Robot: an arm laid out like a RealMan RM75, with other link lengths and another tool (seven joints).
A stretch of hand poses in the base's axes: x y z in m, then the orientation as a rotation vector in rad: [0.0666, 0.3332, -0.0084, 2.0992, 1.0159, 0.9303]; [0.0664, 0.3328, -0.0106, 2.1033, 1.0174, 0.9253]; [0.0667, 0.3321, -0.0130, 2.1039, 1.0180, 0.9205]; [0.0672, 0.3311, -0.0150, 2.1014, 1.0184, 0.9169]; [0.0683, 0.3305, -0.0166, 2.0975, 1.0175, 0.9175]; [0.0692, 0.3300, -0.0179, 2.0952, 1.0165, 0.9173]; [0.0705, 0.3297, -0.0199, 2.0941, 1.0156, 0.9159]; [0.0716, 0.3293, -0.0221, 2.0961, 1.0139, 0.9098]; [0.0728, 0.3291, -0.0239, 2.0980, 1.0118, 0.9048]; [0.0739, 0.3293, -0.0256, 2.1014, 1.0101, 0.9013]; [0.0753, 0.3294, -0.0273, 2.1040, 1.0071, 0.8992]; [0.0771, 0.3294, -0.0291, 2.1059, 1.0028, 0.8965]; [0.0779, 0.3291, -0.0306, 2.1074, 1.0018, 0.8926]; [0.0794, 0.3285, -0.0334, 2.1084, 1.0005, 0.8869]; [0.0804, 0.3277, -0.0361, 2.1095, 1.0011, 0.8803]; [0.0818, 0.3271, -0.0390, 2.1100, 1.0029, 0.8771]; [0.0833, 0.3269, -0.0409, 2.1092, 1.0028, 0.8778]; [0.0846, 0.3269, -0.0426, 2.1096, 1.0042, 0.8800]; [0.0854, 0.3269, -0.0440, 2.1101, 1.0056, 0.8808]
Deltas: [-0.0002, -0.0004, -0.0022, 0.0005, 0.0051, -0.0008]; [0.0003, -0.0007, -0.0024, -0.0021, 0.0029, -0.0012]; [0.0005, -0.0010, -0.0020, -0.0038, 0.0006, -0.0008]; [0.0011, -0.0006, -0.0016, -0.0027, -0.0027, -0.0002]; [0.0009, -0.0005, -0.0013, -0.0019, -0.0015, -0.0006]; [0.0013, -0.0003, -0.0020, -0.0016, -0.0002, -0.0011]; [0.0011, -0.0004, -0.0022, -0.0016, 0.0034, -0.0034]; [0.0012, -0.0002, -0.0018, -0.0011, 0.0027, -0.0033]; [0.0011, 0.0002, -0.0017, 0.0008, 0.0029, -0.0026]; [0.0014, 0.0001, -0.0017, 0.0009, 0.0013, -0.0030]; [0.0018, 0.0000, -0.0018, 0.0001, 0.0008, -0.0041]; [0.0008, -0.0003, -0.0015, -0.0009, 0.0024, -0.0021]; [0.0015, -0.0006, -0.0028, -0.0022, 0.0029, -0.0029]; [0.0010, -0.0008, -0.0027, -0.0025, 0.0041, -0.0019]; [0.0014, -0.0006, -0.0029, -0.0013, 0.0025, 0.0002]; [0.0015, -0.0002, -0.0019, -0.0003, -0.0008, 0.0002]; [0.0013, 0.0000, -0.0017, 0.0015, -0.0004, 0.0017]; [0.0008, 0.0000, -0.0014, 0.0008, 0.0004, 0.0012]
